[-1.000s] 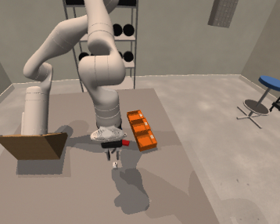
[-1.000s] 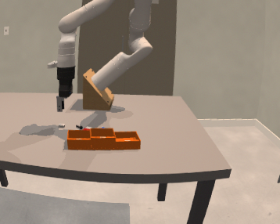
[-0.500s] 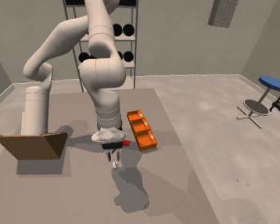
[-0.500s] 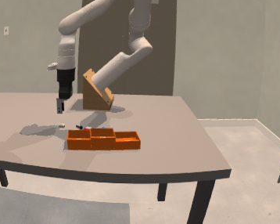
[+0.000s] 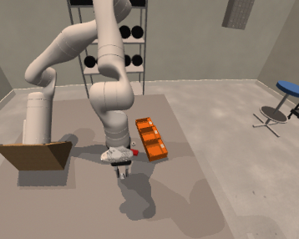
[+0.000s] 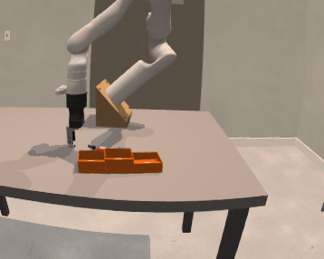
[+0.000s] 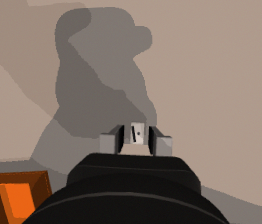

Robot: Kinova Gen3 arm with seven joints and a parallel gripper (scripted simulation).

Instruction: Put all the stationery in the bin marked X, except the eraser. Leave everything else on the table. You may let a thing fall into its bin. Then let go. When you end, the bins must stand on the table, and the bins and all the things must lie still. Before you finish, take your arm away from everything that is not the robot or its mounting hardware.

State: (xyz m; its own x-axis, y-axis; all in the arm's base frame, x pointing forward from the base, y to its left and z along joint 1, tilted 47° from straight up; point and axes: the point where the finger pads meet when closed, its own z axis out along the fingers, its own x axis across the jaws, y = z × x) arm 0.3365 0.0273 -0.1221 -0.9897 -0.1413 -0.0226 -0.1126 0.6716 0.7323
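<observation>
Now: the orange bin 200 mm to the left of my hand, 110 mm ahead of it and 10 mm below it. Round my hand: small ring 170 mm to the left, 30 mm below, 30 mm ahead; then white eraser 120 mm to the left, 30 mm below, 20 mm ahead; then black bolt 80 mm to the left, 30 mm below, 10 mm behind.
</observation>
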